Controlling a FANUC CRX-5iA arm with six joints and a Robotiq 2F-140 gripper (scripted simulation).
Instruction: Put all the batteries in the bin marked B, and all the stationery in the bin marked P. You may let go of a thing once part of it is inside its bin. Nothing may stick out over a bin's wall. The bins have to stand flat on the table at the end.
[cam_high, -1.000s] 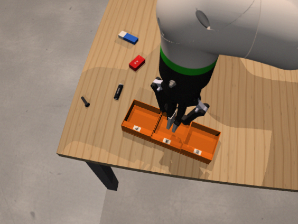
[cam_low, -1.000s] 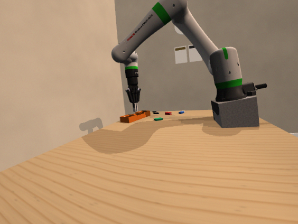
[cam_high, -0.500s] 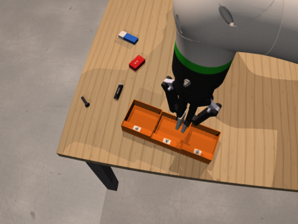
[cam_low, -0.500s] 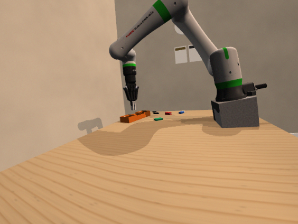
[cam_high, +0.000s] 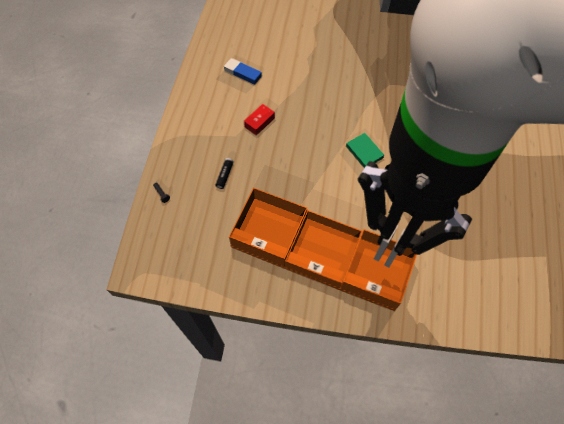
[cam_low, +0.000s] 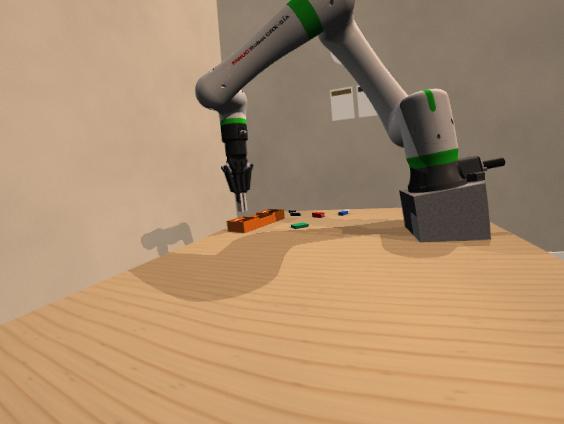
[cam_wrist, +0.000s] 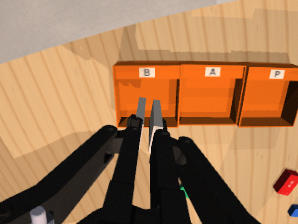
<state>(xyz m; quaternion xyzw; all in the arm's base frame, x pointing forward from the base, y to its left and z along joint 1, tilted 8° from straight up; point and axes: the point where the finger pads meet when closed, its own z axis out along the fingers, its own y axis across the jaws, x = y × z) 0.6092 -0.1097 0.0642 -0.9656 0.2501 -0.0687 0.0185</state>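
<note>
Now: the white-and-blue eraser 36 cm behind my hand, 23 cm to the right of it and 10 cm below it. Round my hand: orange bin row: 2 cm behind, 8 cm to the right, 8 cm below; black cylindrical battery: 14 cm behind, 23 cm to the right, 10 cm below; green pad: 20 cm behind, 2 cm to the right, 10 cm below.
</note>
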